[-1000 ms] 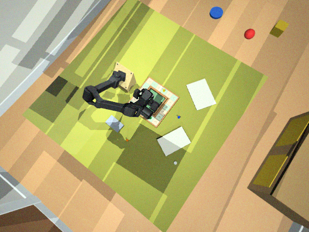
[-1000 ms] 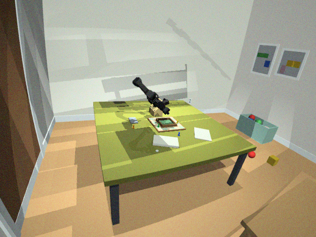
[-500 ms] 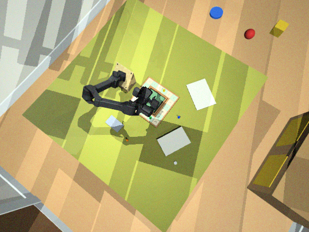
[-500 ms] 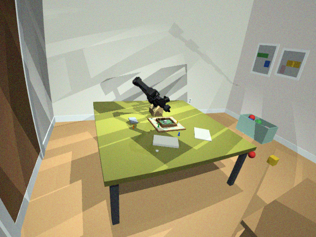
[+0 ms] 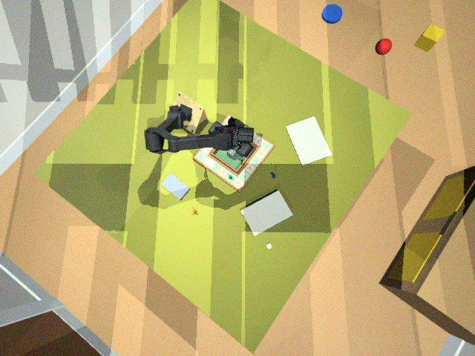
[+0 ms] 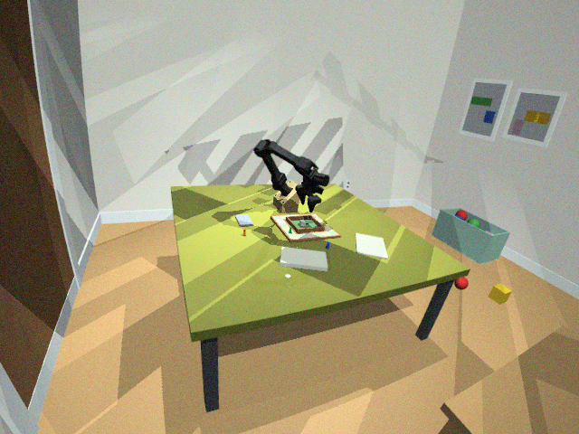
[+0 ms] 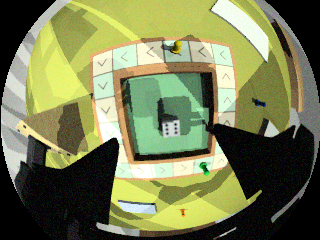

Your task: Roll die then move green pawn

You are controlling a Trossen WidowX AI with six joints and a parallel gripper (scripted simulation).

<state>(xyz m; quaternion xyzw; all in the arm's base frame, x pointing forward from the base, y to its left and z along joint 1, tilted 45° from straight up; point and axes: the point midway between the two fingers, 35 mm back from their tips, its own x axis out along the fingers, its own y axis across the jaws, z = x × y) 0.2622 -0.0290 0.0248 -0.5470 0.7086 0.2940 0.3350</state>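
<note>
The green pawn lies 13 cm to the right of my gripper tip, 8 cm below it and 6 cm ahead of it. Also, from my gripper tip: grey die (8 cm below, 2 cm to the right, 1 cm ahead); blue pawn (23 cm ahead, 9 cm below, 3 cm to the right); orange pawn (34 cm to the right, 9 cm below, 1 cm behind).
</note>
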